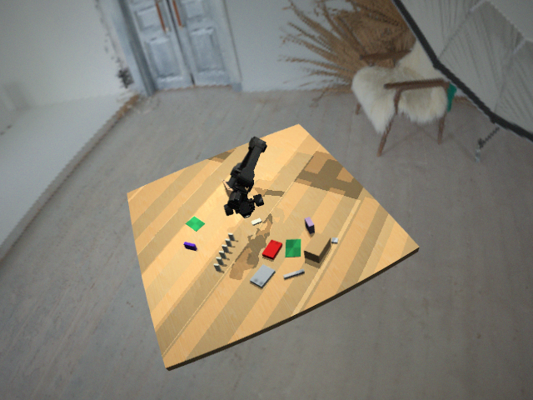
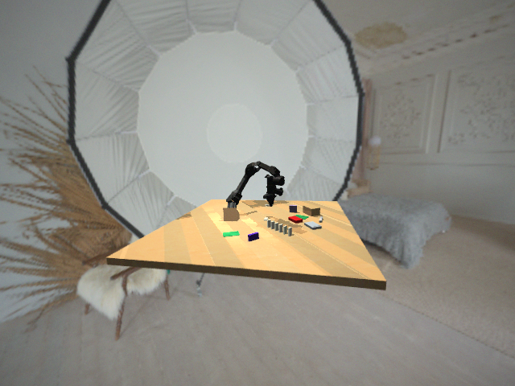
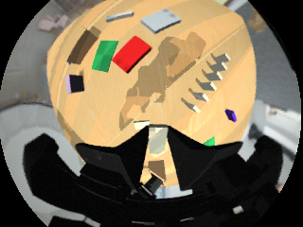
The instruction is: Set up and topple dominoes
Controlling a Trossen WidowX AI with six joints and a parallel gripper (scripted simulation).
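My gripper tip is 170 mm short of the lilac block, 240 mm to the right of it and 90 mm above it. From my gripper tip the other things lie so: red tile: 170 mm ahead, 20 mm to the left, 110 mm below; purple block: 110 mm behind, 310 mm to the right, 100 mm below; grey plate: 270 mm ahead, 100 mm to the right, 110 mm below.
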